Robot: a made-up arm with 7 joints. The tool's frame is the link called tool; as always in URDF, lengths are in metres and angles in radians. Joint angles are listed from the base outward.
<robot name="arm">
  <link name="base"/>
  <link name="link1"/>
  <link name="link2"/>
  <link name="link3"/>
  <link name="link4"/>
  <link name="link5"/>
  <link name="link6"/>
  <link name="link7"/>
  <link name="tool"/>
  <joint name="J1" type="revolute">
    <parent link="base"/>
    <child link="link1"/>
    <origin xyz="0.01 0 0.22" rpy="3.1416 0 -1.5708"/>
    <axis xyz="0 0 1"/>
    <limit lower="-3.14" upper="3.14"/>
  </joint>
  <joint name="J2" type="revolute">
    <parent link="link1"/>
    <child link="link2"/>
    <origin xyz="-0.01 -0.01 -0.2" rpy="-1.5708 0 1.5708"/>
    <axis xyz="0 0 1"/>
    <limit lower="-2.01" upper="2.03"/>
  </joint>
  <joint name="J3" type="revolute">
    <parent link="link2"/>
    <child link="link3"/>
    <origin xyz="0.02 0.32 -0.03" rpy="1.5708 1.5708 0"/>
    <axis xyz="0 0 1"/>
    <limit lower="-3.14" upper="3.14"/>
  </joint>
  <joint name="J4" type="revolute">
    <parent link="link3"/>
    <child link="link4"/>
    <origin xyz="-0.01 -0.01 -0.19" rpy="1.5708 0 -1.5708"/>
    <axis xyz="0 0 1"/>
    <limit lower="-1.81" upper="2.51"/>
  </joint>
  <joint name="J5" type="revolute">
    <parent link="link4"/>
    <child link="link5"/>
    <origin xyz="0.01 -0.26 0" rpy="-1.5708 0 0"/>
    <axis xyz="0 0 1"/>
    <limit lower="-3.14" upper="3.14"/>
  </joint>
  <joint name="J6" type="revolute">
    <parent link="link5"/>
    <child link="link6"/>
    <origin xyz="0.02 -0.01 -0.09" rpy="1.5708 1.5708 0"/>
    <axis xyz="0 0 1"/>
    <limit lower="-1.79" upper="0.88"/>
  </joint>
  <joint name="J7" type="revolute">
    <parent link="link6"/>
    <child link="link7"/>
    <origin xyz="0.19 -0.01 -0.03" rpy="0 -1.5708 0"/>
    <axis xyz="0 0 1"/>
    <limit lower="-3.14" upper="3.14"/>
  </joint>
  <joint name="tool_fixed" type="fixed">
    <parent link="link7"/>
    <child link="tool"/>
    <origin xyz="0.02 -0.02 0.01" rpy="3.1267 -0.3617 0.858"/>
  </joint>
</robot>
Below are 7 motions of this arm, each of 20 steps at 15 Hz.
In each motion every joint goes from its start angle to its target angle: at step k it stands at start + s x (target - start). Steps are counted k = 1, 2, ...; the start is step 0. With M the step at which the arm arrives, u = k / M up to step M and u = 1 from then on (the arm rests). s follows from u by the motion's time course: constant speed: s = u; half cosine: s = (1 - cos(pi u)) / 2; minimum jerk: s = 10 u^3 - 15 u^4 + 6 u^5.
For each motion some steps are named. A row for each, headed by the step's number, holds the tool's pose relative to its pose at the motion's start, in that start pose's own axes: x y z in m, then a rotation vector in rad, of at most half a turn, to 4 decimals.
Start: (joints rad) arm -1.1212 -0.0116 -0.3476 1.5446 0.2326 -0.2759 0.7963
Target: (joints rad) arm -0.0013 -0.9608 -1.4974 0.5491 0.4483 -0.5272 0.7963
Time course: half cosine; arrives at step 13
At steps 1, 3, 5, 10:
1: -0.0142 -0.0011 -0.0092 0.0088 -0.0298 -0.0072
3: -0.1172 0.0052 -0.0884 0.0731 -0.2529 -0.0770
5: -0.2600 0.0885 -0.2451 0.1597 -0.6173 -0.2557
10: -0.2643 0.6586 -0.4439 0.0150 -1.3135 -0.9187

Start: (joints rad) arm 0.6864 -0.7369 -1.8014 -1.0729 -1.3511 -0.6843 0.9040
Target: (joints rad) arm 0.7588 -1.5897 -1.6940 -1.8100 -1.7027 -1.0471 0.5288
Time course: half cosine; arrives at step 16
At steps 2, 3, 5, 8, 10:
2: 0.0161 0.0121 -0.0122 -0.0145 0.0020 0.0567
3: 0.0346 0.0269 -0.0275 -0.0306 0.0041 0.1263
5: 0.0826 0.0714 -0.0755 -0.0681 0.0073 0.3389
8: 0.1475 0.1595 -0.1784 -0.0962 -0.0046 0.7828
10: 0.1702 0.2161 -0.2499 -0.0787 -0.0314 1.0951

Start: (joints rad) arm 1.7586 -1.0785 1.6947 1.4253 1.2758 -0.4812 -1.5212
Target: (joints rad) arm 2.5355 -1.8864 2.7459 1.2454 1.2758 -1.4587 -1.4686
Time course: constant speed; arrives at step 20
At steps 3, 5, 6, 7, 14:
3: -0.0920 -0.0068 -0.1667 -0.0823 -0.1796 -0.0403
5: -0.1293 -0.0177 -0.2856 -0.1316 -0.2942 -0.0709
6: -0.1407 -0.0253 -0.3458 -0.1544 -0.3498 -0.0868
7: -0.1473 -0.0344 -0.4059 -0.1760 -0.4042 -0.1029
14: -0.0764 -0.1427 -0.7849 -0.2979 -0.7455 -0.2067

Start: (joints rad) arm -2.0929 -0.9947 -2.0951 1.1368 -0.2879 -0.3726 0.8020
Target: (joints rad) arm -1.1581 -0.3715 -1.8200 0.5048 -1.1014 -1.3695 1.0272
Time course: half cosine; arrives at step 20
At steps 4, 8, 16, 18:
4: -0.0396 -0.1064 0.0044 0.1227 -0.1409 0.0990
8: -0.1094 -0.3884 -0.0624 0.5024 -0.5270 0.2675
16: -0.1442 -0.7545 -0.5126 1.4172 -1.4477 0.1752
18: -0.1442 -0.7616 -0.5776 1.5154 -1.5711 0.1218

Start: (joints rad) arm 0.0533 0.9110 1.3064 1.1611 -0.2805 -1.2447 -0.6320
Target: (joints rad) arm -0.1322 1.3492 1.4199 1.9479 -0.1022 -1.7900 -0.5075
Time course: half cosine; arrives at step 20
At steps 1, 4, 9, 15, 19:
1: 0.0026 -0.0002 -0.0010 0.0014 0.0037 -0.0017
4: 0.0390 -0.0025 -0.0168 0.0197 0.0583 -0.0270
9: 0.1557 0.0043 -0.0872 0.0666 0.2669 -0.1216
15: 0.2659 0.0444 -0.1992 0.0879 0.5519 -0.2463
19: 0.2909 0.0637 -0.2371 0.0872 0.6435 -0.2857

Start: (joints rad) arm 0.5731 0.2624 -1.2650 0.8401 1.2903 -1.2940 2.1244
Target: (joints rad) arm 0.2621 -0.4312 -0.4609 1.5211 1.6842 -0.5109 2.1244
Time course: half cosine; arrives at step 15
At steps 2, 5, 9, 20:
2: -0.0225 0.0034 0.0032 -0.0452 -0.0511 -0.0109
5: -0.1110 0.0109 0.0024 -0.2484 -0.2840 -0.1071
9: -0.1724 -0.0131 -0.0414 -0.5884 -0.6361 -0.4698
20: -0.1195 -0.0829 -0.0829 -0.8381 -0.7736 -0.8899

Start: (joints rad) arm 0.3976 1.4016 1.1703 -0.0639 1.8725 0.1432 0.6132
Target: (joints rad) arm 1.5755 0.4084 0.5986 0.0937 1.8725 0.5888 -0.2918
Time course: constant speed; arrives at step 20
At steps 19, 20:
19: 1.2075 0.1840 -0.2397 0.1369 1.5454 0.3164
20: 1.2429 0.1415 -0.2660 0.2180 1.5834 0.3187

